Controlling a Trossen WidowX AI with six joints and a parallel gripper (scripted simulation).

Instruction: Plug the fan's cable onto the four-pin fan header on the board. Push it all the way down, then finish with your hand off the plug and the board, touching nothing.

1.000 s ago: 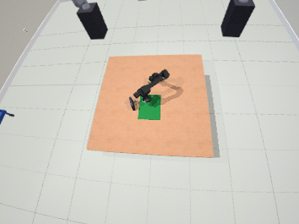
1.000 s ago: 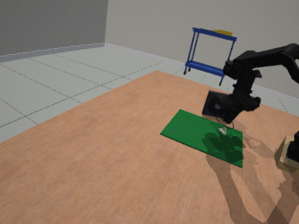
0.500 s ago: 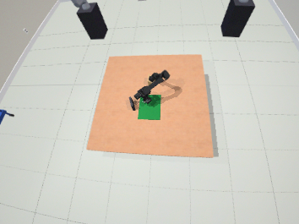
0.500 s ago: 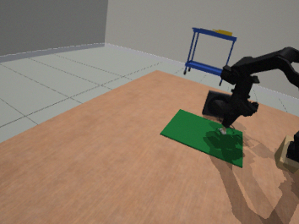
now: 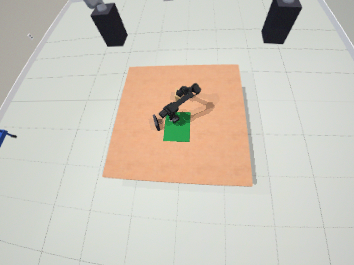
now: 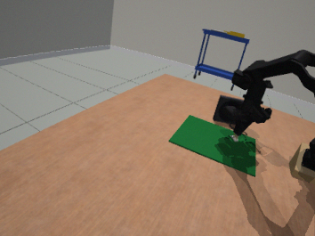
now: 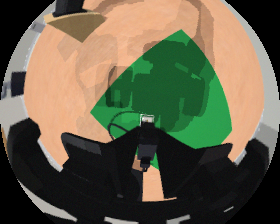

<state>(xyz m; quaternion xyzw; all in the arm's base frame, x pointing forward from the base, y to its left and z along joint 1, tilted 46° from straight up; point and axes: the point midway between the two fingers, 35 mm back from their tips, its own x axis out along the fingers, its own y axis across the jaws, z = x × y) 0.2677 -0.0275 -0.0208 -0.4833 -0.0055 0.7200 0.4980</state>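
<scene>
Right now the dark fan plug is 10 mm to the right of my gripper tip, 10 mm ahead of it and 10 mm above it. Also, from my gripper tip: black fan 130 mm to the right, 70 mm ahead, 20 mm above; then white four-pin fan header 40 mm below, 10 mm to the right, 10 mm ahead; then green board 70 mm ahead, 60 mm below, 50 mm to the left.
</scene>
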